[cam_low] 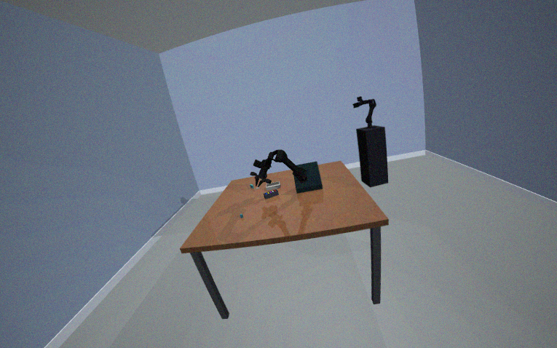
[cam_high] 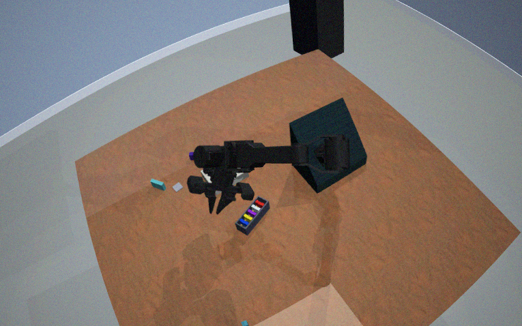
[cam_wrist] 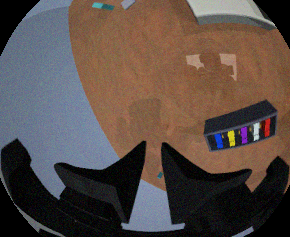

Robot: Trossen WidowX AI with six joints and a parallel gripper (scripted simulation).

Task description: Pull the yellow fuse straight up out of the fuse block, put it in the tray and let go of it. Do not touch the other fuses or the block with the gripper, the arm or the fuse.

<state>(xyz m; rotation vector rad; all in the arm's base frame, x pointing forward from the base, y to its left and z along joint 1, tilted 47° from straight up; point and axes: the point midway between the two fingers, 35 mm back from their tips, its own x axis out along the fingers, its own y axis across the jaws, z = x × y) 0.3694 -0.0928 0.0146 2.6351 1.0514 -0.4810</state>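
Right now my gripper tip is 9 cm past the yellow fuse, 4 cm to the right of it and 8 cm above it. Also, from my gripper tip: tray: 13 cm behind, 17 cm to the right, 10 cm below; teal block: 8 cm ahead, 29 cm to the right, 9 cm below; small grey tile: 2 cm ahead, 24 cm to the right, 10 cm below.
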